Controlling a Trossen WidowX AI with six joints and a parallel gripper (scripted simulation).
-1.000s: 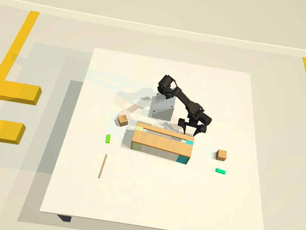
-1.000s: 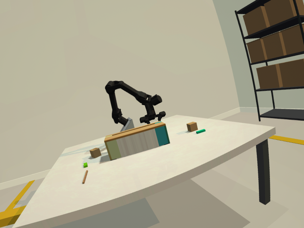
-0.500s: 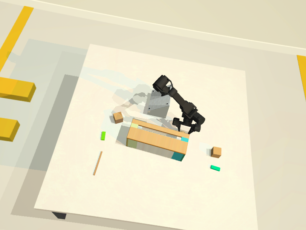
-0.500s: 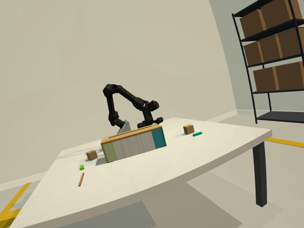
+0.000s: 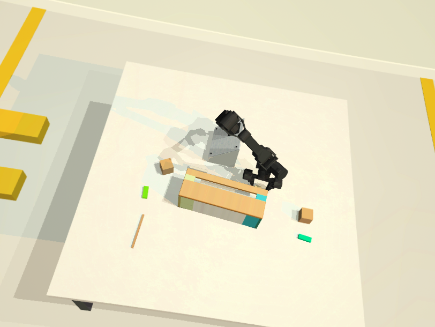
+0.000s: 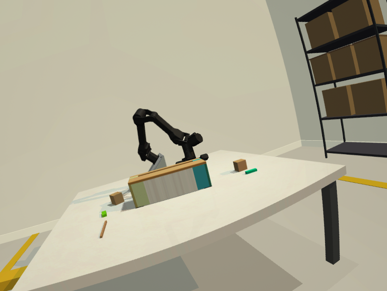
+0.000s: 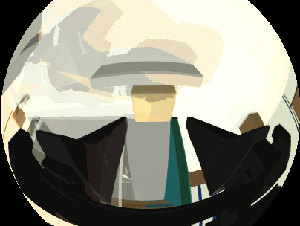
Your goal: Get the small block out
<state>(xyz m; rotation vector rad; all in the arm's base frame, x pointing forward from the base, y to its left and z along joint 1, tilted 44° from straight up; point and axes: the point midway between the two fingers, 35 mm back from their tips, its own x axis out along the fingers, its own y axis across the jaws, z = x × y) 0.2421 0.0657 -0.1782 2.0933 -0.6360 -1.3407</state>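
Right now the tan block is 20 mm behind my gripper tip and 10 mm below it. The rest, counted from my gripper tip: thin wooden stick 510 mm to the right, 300 mm ahead, 30 mm below; box 160 mm to the right, 50 mm ahead, 30 mm above.
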